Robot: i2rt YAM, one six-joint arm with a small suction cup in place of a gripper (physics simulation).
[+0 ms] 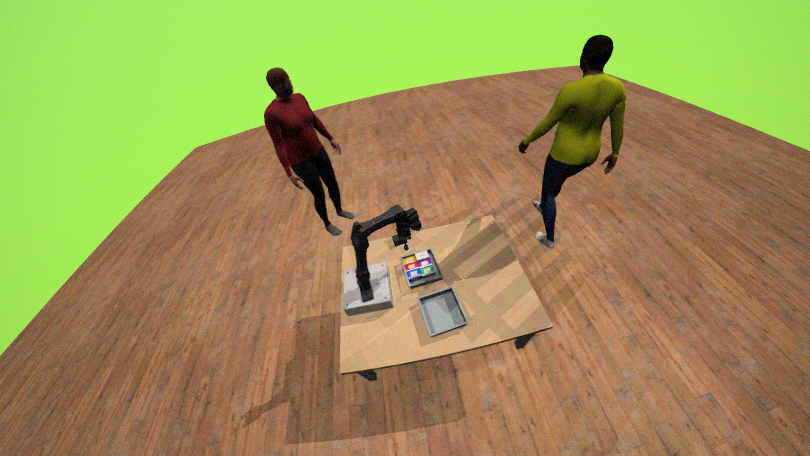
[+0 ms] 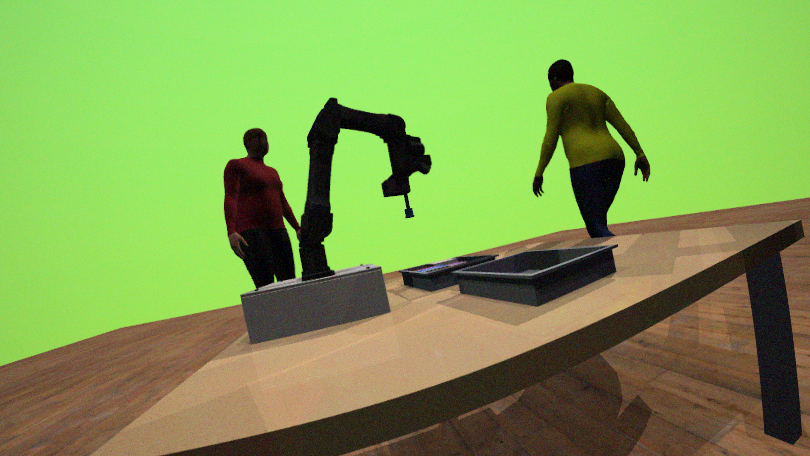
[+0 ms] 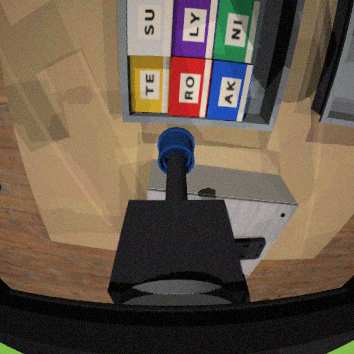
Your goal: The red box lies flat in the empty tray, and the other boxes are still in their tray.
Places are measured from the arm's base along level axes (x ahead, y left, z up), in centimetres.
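Pixels of known places: hand, its tool point: (image 1: 406, 248) (image 2: 409, 217) (image 3: 175, 143); arm's base, origin of its link: (image 1: 365, 286) (image 2: 317, 276).
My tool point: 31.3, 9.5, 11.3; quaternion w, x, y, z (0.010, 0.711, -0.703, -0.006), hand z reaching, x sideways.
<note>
For each thing: its top centre in the pictures, then the offset to it from my tool point, as dx, dy, dz. Level surfaces: height alone.
- red box, centre of its top: (image 3: 189, 88) (image 1: 411, 266) +0.4, -2.1, -16.7
- filled tray, centre of its top: (image 3: 209, 49) (image 2: 444, 263) (image 1: 420, 266) +6.0, -4.6, -16.2
- yellow box, centre of its top: (image 3: 149, 84) (image 1: 409, 260) +0.7, +3.8, -17.7
- blue box, centre of its top: (image 3: 229, 92) (image 2: 432, 268) (image 1: 414, 273) +0.1, -8.0, -16.2
- white box, centre of its top: (image 3: 149, 21) (image 2: 441, 261) (image 1: 421, 255) +9.6, +3.4, -16.1
- purple box, centre of its top: (image 3: 194, 24) (image 1: 424, 263) +9.3, -2.5, -17.3
- green box, centre of its top: (image 3: 236, 29) (image 1: 427, 270) +9.0, -8.5, -17.6
- second tray, centre of its top: (image 2: 527, 259) (image 1: 441, 309) +7.4, -37.6, -16.2
- wooden table, height of its surface: dz -21.2
The red box (image 1: 409, 266) (image 3: 187, 109) marked RO lies in the filled tray (image 1: 425, 283) (image 2: 427, 281) (image 3: 200, 123), between the yellow box (image 3: 146, 107) and the blue box (image 3: 226, 110). The white box (image 3: 145, 46), purple box (image 3: 190, 48) and green box (image 3: 232, 53) lie in the other row of this tray. The second tray (image 1: 443, 312) (image 2: 498, 290) (image 3: 345, 95) is empty. My gripper (image 1: 405, 246) (image 2: 409, 212) (image 3: 176, 150), a blue suction cup, is open with nothing on it. It hangs above the table, outside the filled tray's edge near the red box.
The arm stands on a grey base block (image 1: 368, 288) (image 2: 317, 305) (image 3: 250, 215) on the wooden table (image 1: 391, 345) (image 2: 362, 362). A person in red (image 1: 294, 124) (image 2: 255, 192) stands behind the base. A person in yellow (image 1: 589, 118) (image 2: 583, 124) stands beyond the table's far side.
</note>
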